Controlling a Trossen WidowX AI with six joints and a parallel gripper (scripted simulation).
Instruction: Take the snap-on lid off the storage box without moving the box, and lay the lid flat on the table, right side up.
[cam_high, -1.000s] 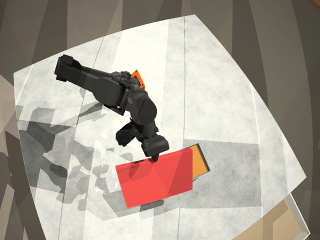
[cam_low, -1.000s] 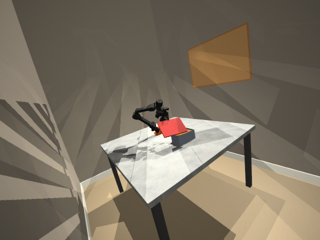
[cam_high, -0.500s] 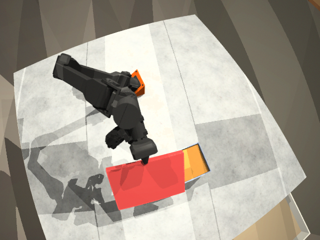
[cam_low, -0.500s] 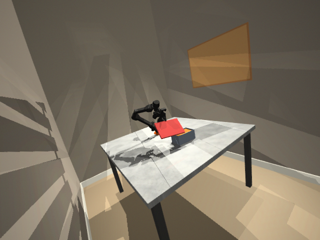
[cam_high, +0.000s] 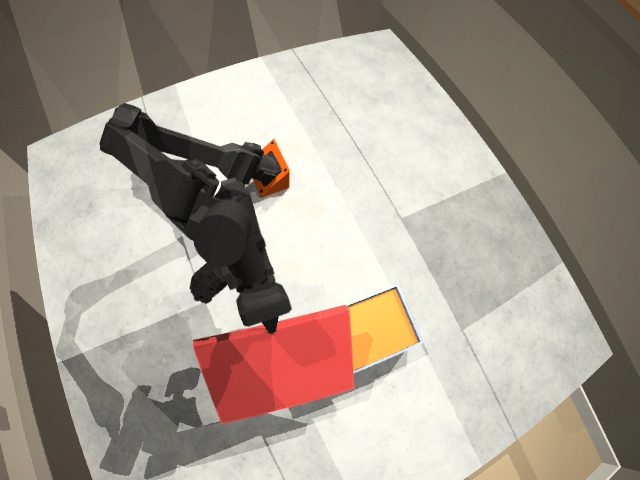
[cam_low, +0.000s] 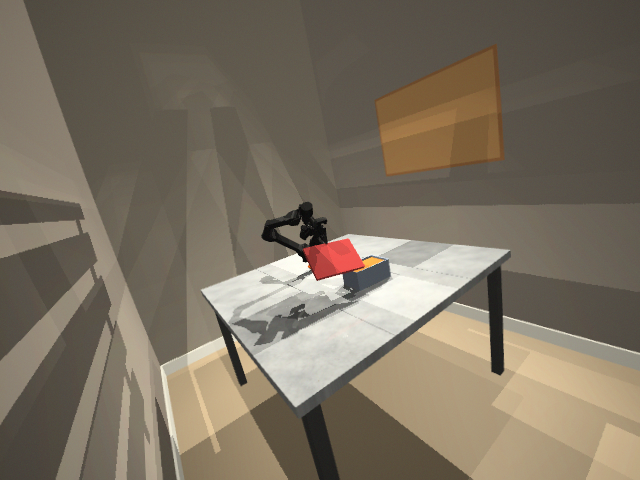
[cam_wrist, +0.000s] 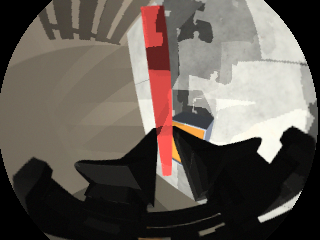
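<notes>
The red lid is 6 cm ahead of my gripper tip, 5 cm below it and 1 cm to the right of it. The rest, counted from my gripper tip: grey storage box: 19 cm below, 16 cm to the left, 7 cm ahead.
</notes>
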